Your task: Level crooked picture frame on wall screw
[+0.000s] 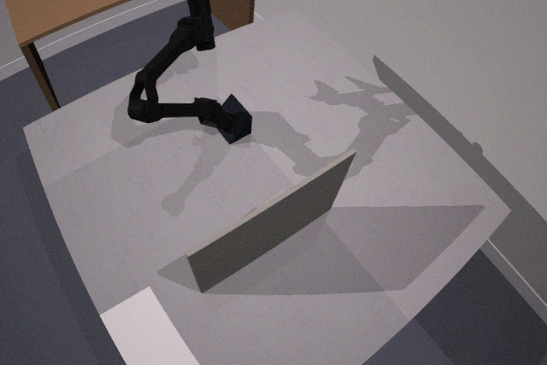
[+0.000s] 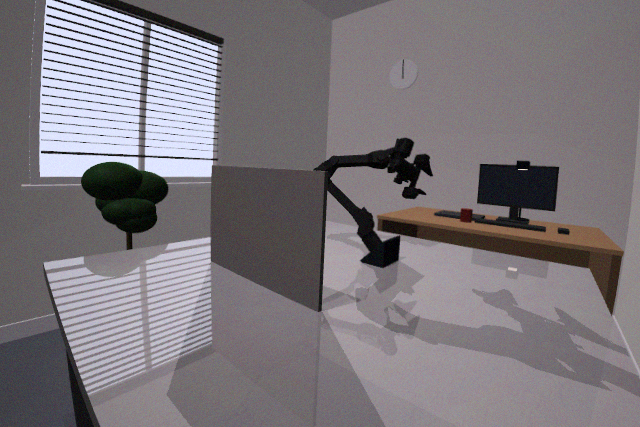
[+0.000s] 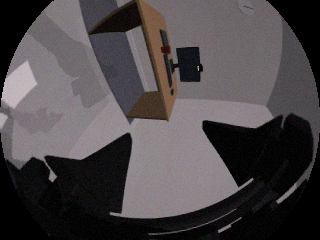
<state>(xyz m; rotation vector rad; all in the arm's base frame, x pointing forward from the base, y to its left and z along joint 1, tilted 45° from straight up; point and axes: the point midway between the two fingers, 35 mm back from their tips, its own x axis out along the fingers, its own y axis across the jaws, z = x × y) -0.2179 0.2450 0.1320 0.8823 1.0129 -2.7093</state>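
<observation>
My gripper tip is now 66 cm short of the picture frame, 28 cm to the left of it and 10 cm above it. From my gripper tip the other things lie so: beige wall panel 67 cm ahead, 28 cm to the right, 11 cm below.
</observation>
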